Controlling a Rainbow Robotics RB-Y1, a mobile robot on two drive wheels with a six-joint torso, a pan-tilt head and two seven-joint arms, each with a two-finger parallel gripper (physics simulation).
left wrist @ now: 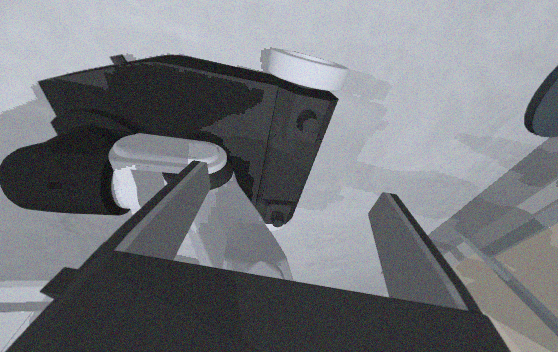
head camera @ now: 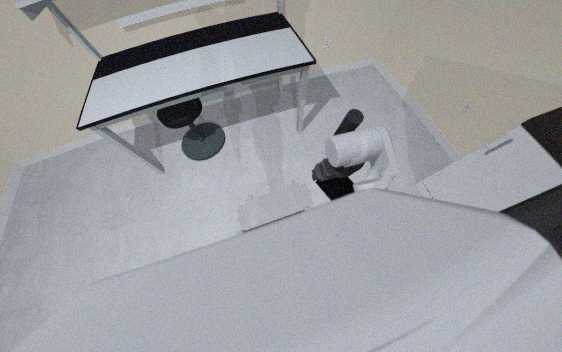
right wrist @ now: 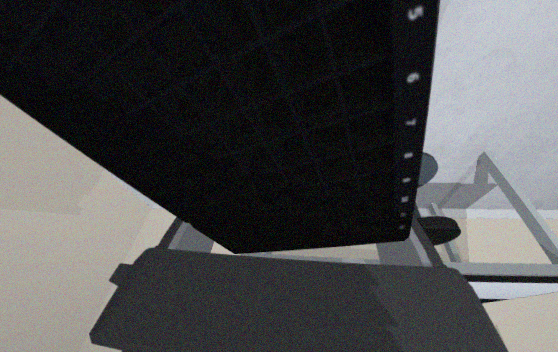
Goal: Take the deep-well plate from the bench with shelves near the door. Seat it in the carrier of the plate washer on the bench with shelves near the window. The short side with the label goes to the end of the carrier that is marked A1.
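Places are measured from the robot's base along level axes (x ahead, y left, z up), in centimetres.
Pixels of known places: left gripper, between the fingertips: (left wrist: 291, 189).
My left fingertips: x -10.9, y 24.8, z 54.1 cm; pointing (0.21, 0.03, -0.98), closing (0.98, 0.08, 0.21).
Note:
Behind a point stands the place of what it marks.
The black deep-well plate (right wrist: 250, 125) @[x -1.4, y -25.0, z 88.8 cm] fills much of the right wrist view, with white numbers from 5 upward along its right edge. My right gripper (right wrist: 300, 235) is shut on it; its fingers stand at two opposite sides of the plate's near end, and their tips are hidden behind it. The short side label cannot be made out. In the head view the right arm (head camera: 352, 149) @[x -1.2, y -20.3, z 114.2 cm] is at right of centre, with a black piece at its lower end. My left gripper (left wrist: 291, 189) @[x -10.9, y 24.8, z 54.1 cm] is wide open and empty. The plate washer and its carrier do not show.
A bench with a white top (head camera: 200, 67) @[x 104.2, y 13.6, z 76.4 cm] and black rear band stands at the upper left of the head view. A stool with a round foot (head camera: 203, 142) @[x 107.0, y 43.7, z 3.2 cm] stands under its front edge. A white cabinet (head camera: 492, 172) @[x -19.1, y -124.2, z 62.0 cm] is at the right. A large pale surface (head camera: 280, 280) @[x -14.2, y -2.1, z 135.2 cm] fills the bottom.

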